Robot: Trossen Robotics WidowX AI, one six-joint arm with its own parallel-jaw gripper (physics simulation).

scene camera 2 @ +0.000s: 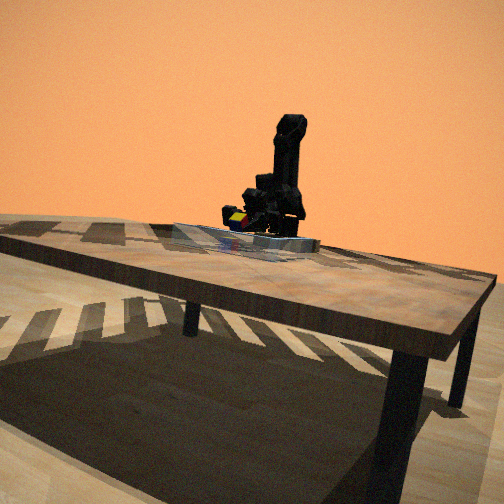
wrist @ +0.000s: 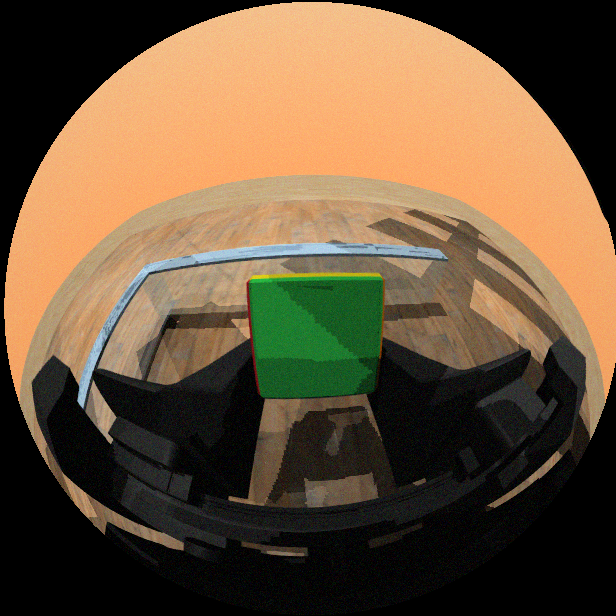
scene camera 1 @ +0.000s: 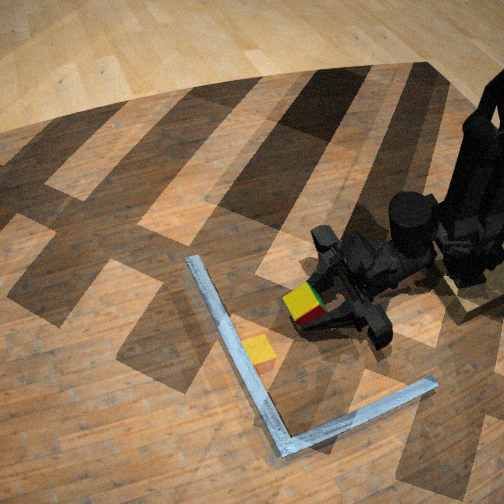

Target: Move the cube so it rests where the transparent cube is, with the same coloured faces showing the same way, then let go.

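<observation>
The cube (scene camera 1: 304, 302) shows a yellow top, a green side and a red side. It sits between the two fingers of my gripper (scene camera 1: 322, 293), low over the table. In the wrist view its green face (wrist: 316, 337) fills the gap between the fingers, which press on its sides. The transparent cube (scene camera 1: 259, 352), with a yellow top and an orange-red side, rests against the inner side of the grey L-shaped rail (scene camera 1: 262, 389), a short way down and left of the held cube. The cube also shows small in the second scene view (scene camera 2: 237, 216).
The L-shaped rail runs from upper left down to a corner, then right (scene camera 1: 360, 418). The arm's black base (scene camera 1: 478, 220) stands at the right edge. The table's front edge and legs show in the second scene view (scene camera 2: 400, 420).
</observation>
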